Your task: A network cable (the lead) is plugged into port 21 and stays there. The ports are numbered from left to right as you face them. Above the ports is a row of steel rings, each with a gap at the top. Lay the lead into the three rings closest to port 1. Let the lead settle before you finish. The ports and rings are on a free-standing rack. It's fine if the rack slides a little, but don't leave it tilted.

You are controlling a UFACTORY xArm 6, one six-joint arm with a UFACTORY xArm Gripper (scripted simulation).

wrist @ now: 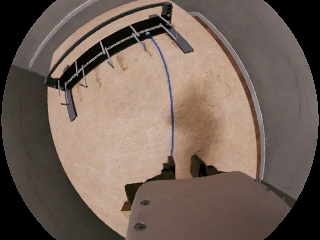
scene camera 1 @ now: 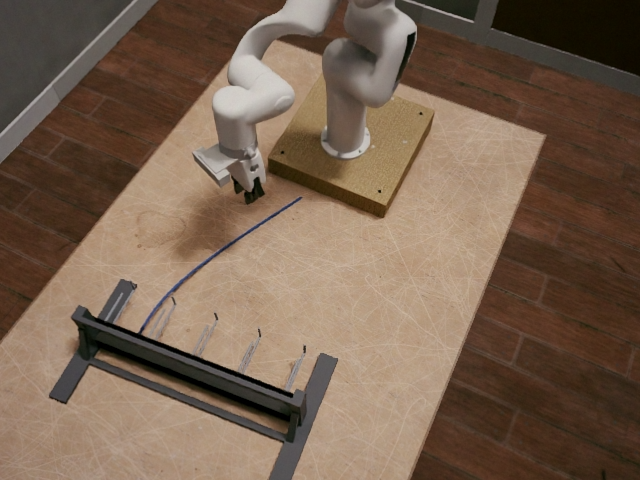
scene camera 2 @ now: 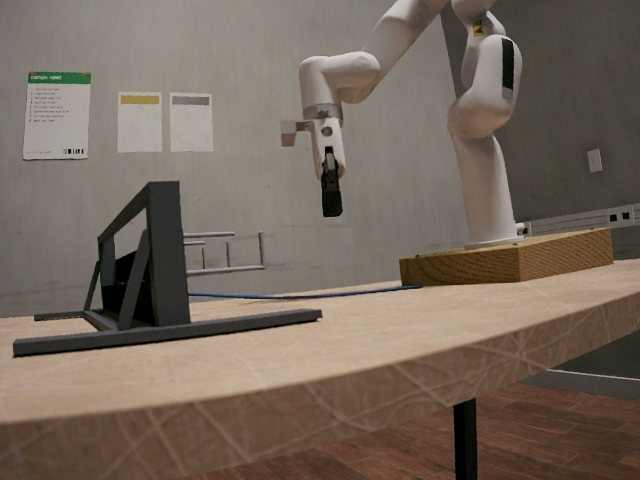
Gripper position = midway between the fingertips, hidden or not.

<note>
I see my gripper (scene camera 2: 333, 215) and a dark grey rack (scene camera 2: 163, 300).
The dark grey rack is seen too in the wrist view (wrist: 155, 25) and in scene camera 1 (scene camera 1: 304, 406). My gripper shows as well in the wrist view (wrist: 181, 164) and in scene camera 1 (scene camera 1: 246, 195).
</note>
